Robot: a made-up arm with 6 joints.
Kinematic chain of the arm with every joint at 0, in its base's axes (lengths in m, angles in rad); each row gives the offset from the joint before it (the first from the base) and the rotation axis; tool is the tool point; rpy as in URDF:
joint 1: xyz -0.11 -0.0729 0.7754 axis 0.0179 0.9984 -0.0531
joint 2: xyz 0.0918 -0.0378 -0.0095 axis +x
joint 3: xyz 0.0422 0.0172 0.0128 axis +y
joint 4: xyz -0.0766 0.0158 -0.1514 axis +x
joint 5: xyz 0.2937 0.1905 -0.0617 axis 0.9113 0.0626 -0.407
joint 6: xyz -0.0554 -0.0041 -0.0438 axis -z
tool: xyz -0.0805 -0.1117 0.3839 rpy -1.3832 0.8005 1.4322
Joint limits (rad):
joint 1: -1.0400..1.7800
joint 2: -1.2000..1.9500
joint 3: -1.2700..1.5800
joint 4: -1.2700..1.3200
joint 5: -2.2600..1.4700
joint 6: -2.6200..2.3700
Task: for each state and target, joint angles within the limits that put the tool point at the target. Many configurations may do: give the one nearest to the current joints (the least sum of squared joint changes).
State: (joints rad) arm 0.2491 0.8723 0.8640 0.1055 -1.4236 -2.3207
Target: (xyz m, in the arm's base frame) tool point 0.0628 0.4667 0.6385
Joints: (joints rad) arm 0.4206 0.2394 0.6680 -0.0399 -1.2723 -2.2608
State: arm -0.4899 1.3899 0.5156 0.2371 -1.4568 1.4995
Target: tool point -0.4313 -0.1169 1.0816
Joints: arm -0.8244 1.6317 0.6006 0.1328 -1.4825 1.5868
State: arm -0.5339 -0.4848 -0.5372 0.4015 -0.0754 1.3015
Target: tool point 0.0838 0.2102 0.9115
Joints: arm -0.3524 -0.4528 0.1322 0.3077 -0.0785 1.8799
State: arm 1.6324 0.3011 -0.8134 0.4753 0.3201 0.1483
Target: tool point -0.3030 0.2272 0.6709
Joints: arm 1.7800 -0.5924 -0.8398 -0.3125 -0.5531 0.6535
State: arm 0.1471 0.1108 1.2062 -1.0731 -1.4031 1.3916
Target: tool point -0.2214 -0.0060 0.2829
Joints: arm -0.2387 -0.1875 0.5662 -1.2700 -1.3326 1.5626
